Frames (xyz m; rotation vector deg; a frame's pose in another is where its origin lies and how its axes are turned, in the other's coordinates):
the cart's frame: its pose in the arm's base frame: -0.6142 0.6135 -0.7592 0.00 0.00 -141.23
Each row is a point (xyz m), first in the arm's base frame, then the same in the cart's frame.
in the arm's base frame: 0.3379 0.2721 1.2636
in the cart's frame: -0.5285 0.8624 2.0228
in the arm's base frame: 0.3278 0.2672 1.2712
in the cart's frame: -0.5176 0.8599 2.0304
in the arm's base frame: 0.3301 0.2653 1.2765
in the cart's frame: -0.5182 0.8628 2.0357
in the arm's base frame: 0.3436 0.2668 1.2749
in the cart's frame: -0.5297 0.8701 2.0341
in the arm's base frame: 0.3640 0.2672 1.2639
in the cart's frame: -0.5458 0.8825 2.0231
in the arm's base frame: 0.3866 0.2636 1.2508
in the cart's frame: -0.5612 0.8995 2.0100
